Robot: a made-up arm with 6 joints.
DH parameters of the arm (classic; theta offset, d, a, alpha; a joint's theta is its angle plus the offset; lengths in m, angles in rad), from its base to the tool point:
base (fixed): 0 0 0 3.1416
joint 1: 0 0.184 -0.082 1.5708
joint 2: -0.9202 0 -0.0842 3.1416
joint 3: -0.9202 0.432 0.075 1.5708
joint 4: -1.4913 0 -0.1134 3.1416
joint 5: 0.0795 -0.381 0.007 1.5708
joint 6: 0 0.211 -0.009 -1.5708
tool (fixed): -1.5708 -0.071 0 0
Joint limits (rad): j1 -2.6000..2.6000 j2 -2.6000..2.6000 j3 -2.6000..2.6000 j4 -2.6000..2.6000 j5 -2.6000..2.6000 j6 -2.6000..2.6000
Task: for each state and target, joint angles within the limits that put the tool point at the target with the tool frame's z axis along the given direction. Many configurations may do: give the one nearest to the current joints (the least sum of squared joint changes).
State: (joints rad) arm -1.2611 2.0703 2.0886 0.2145 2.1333 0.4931
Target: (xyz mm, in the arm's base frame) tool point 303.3 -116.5 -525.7 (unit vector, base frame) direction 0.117 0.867 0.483
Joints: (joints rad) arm -1.5768 2.1427 2.2048 0.5922 2.0272 1.1279
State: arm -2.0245 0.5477 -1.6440 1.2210 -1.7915 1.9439
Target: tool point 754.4 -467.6 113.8 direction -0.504 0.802 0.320
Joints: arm -1.5764 1.0587 -1.2061 0.2807 -1.8711 1.1438
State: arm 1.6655 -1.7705 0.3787 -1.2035 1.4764 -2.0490
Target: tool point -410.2 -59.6 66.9 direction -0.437 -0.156 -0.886
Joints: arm 2.1711 -1.8592 0.1232 -0.6840 1.1628 -1.5606
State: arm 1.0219 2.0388 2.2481 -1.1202 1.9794 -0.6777
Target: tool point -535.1 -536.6 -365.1 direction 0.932 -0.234 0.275
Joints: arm 0.1577 2.5975 1.4730 -1.6404 2.5978 -0.1867
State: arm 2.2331 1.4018 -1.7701 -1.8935 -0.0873 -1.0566
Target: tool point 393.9 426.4 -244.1 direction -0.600 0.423 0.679
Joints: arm 2.6000 0.6868 -0.9338 -2.3580 -0.0173 -1.3058
